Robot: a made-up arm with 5 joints.
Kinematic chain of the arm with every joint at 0, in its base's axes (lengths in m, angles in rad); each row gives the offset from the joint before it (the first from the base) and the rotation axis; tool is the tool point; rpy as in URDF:
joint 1: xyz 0 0 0.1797 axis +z
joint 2: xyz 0 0 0 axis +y
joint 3: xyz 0.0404 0 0.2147 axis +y
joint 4: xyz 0.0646 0 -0.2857 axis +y
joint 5: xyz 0.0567 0 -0.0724 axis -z
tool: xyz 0 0 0 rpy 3.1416 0 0
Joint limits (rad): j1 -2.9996..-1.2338 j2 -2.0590..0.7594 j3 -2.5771..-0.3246 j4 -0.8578..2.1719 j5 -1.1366..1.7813
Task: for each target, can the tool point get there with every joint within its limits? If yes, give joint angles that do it. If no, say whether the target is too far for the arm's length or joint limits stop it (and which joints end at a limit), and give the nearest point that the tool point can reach.
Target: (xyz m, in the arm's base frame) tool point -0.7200 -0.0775 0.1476
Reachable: no: too far | nearest point -0.5410 -0.0773 0.1995 | short by 0.186 m
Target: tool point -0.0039 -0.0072 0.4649
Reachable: yes | joints -2.0618 -1.8358 -0.5499 0.9007 -0.8885
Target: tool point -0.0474 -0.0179 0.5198
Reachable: yes | joints -2.7800 -1.4171 -0.8867 1.0864 -0.5516
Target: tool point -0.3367 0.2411 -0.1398
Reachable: no: joint limits stop it (at a limit: joint 1, joint 2) | nearest point -0.2756 -0.0394 -0.0637 | short by 0.297 m
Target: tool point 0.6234 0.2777 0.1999
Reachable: no: too far | nearest point 0.5495 0.2448 0.1975 | short by 0.081 m
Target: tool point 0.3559 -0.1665 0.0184
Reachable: no: joint limits stop it (at a limit: joint 1) | nearest point 0.0909 -0.2594 0.0184 | short by 0.281 m
